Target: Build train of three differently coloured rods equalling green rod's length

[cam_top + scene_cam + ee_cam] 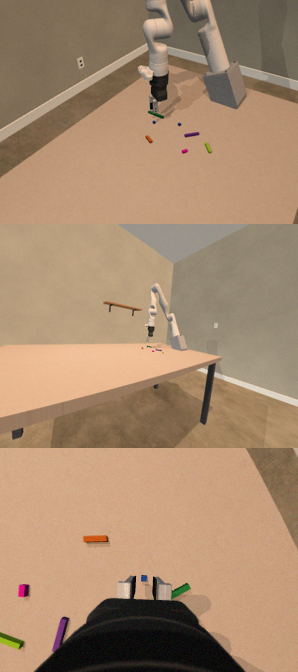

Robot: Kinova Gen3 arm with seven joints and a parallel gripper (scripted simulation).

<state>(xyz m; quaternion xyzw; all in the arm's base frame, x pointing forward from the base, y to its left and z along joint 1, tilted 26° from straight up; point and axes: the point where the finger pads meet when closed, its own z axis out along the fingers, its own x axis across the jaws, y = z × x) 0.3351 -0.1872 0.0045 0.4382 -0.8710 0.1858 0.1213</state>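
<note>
The green rod lies 80 mm below my hand, 50 mm behind it and 20 mm to the right of it. Also, from my hand: orange rod: 110 mm ahead, 80 mm below, 30 mm to the left; magenta rod: 190 mm to the left, 100 mm ahead, 80 mm below; purple rod: 180 mm to the left, 80 mm below.
</note>
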